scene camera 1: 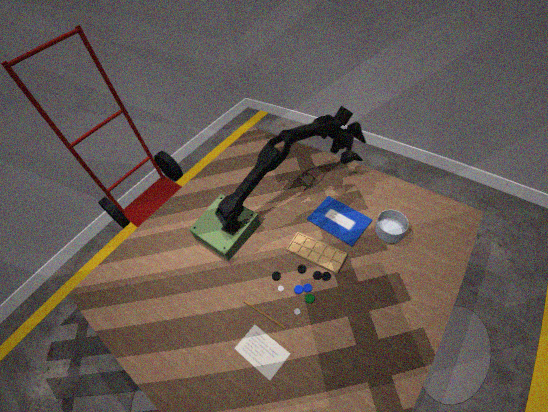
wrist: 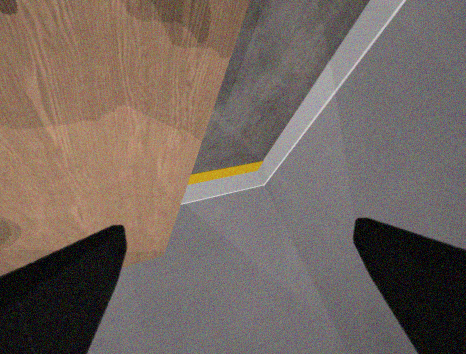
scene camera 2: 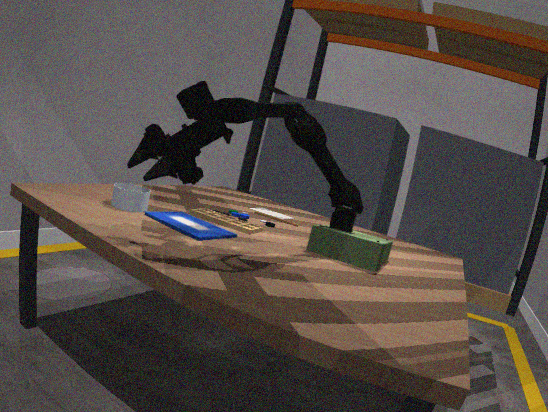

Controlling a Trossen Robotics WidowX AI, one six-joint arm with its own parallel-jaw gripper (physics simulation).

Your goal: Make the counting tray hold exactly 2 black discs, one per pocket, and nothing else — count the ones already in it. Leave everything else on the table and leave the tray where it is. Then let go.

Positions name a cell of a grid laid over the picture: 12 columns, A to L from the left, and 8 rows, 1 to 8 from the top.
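Open and holding nothing, my gripper (scene camera 1: H3) is visible at (scene camera 2: C4) and (wrist: G6) too. On the table rest a tan counting tray (scene camera 1: H5), (scene camera 2: E5) and a white bowl (scene camera 1: I5), (scene camera 2: C4). The tray is out of frame in the wrist view, and the bowl is out of frame in the wrist view as well.
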